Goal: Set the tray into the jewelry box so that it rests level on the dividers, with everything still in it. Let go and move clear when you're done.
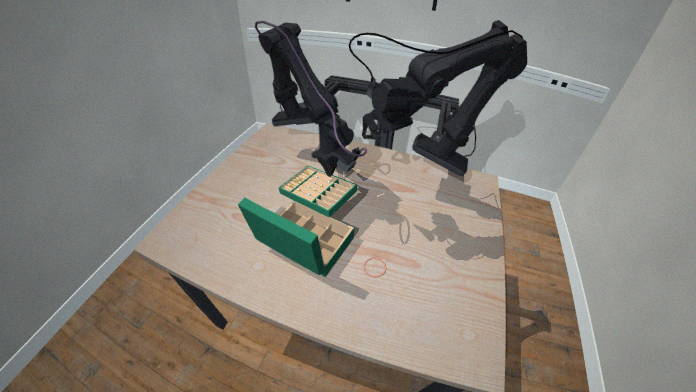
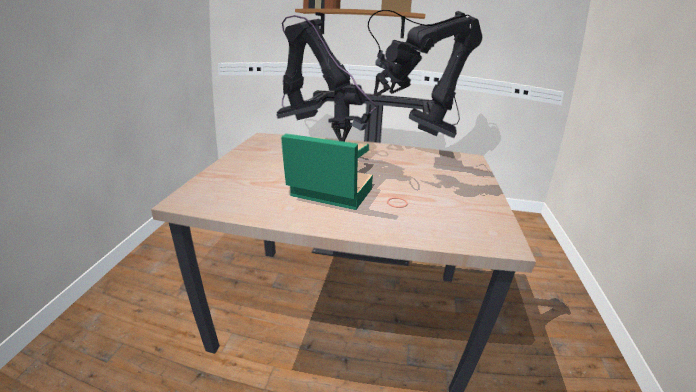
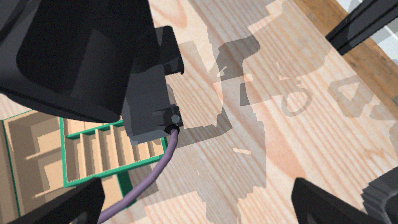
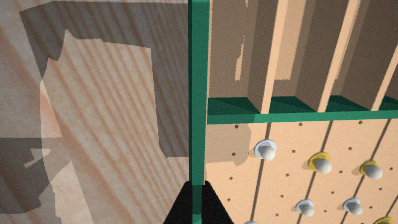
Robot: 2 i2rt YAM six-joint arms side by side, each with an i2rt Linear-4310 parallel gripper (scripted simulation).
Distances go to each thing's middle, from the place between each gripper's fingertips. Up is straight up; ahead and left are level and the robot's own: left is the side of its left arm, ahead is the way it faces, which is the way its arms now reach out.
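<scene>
For the green jewelry box (image 2: 312, 165), my right gripper is 20 mm to the right of it, 10 mm above it and 220 mm short of it. There's a green-rimmed tray (image 4: 327, 96) too, and that one's 10 mm to the right of my right hand, 20 mm below it and 70 mm ahead.
That same green-rimmed tray is 16 cm to the right of my left hand (image 1: 375, 131), 8 cm ahead of it and 22 cm below it. And the green jewelry box, it's 22 cm below my left hand, 23 cm ahead and 12 cm to the right.
</scene>
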